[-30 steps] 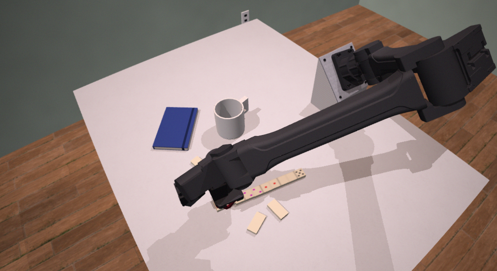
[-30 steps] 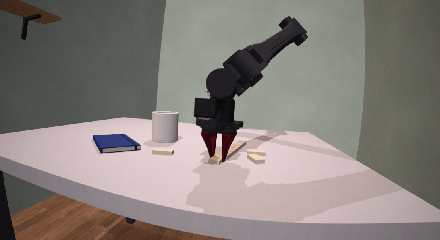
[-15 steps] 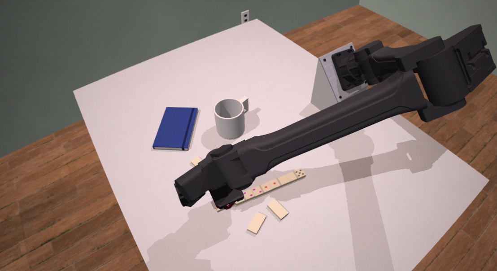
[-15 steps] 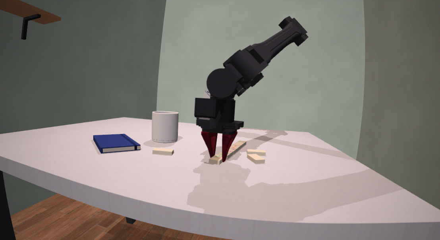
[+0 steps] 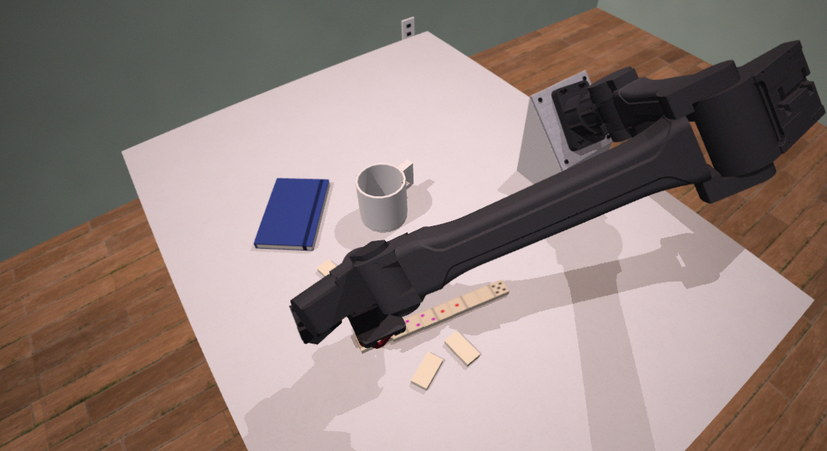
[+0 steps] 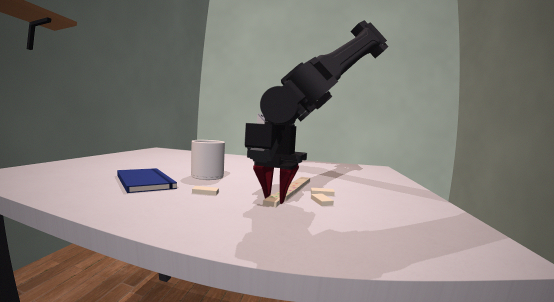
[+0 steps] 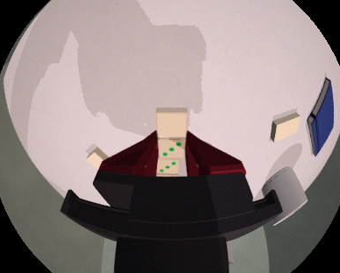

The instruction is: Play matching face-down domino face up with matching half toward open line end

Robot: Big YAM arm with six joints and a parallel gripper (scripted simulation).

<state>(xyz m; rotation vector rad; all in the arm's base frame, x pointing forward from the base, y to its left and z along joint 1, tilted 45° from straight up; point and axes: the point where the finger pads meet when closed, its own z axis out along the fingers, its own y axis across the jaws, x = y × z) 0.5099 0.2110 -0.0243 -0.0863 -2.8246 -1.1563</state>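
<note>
Right now the domino is right at my hand. Also, from my hand: white mug: 22 cm to the right, 14 cm behind, 3 cm above; blue notebook: 32 cm to the right, 1 cm ahead.
</note>
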